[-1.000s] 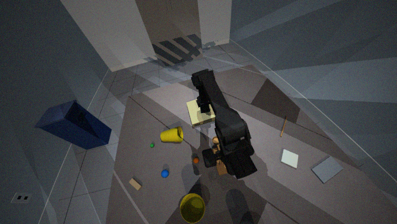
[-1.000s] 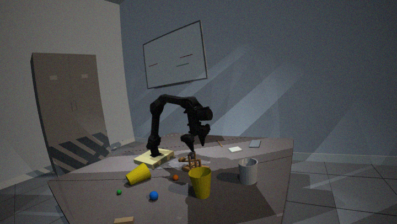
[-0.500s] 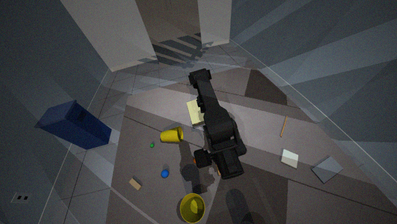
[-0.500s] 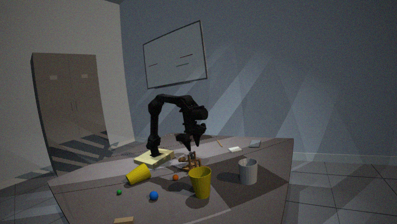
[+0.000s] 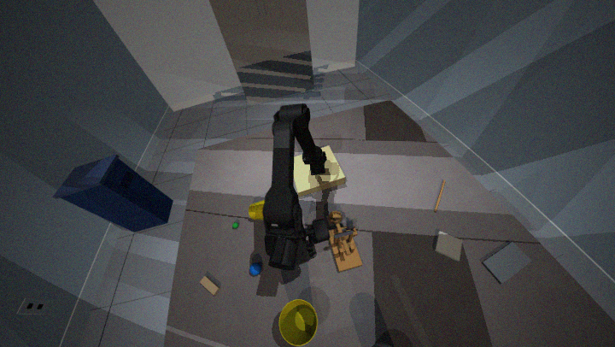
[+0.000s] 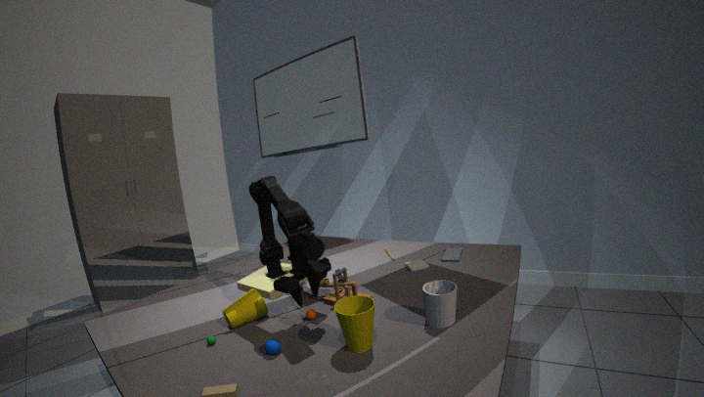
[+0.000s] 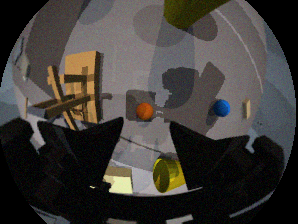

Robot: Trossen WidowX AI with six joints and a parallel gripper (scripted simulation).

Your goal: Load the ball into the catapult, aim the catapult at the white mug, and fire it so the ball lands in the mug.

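Right now the orange ball is 5 cm below my gripper tip. Also, from my gripper tip: green ball (12 cm behind, 27 cm to the right, 5 cm below); then blue ball (5 cm ahead, 17 cm to the right, 4 cm below); then wooden catapult (3 cm behind, 16 cm to the left, 1 cm below).
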